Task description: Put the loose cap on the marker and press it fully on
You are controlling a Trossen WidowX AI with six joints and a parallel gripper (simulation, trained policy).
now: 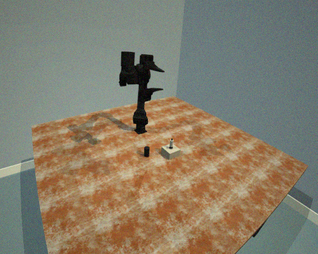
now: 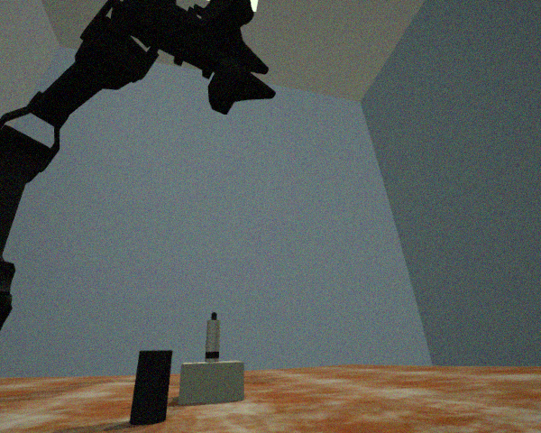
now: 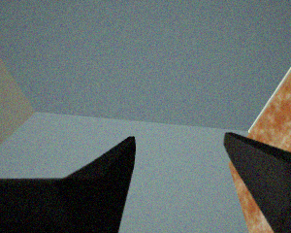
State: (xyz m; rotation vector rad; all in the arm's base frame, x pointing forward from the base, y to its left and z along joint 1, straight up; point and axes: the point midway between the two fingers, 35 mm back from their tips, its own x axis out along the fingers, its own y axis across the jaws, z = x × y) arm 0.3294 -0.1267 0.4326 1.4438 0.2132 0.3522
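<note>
My gripper tip is now 41 cm above the black marker cap, 12 cm past it and 1 cm to the right of it. Also, from my gripper tip: pale holder block (42 cm below, 13 cm to the left, 6 cm behind).
</note>
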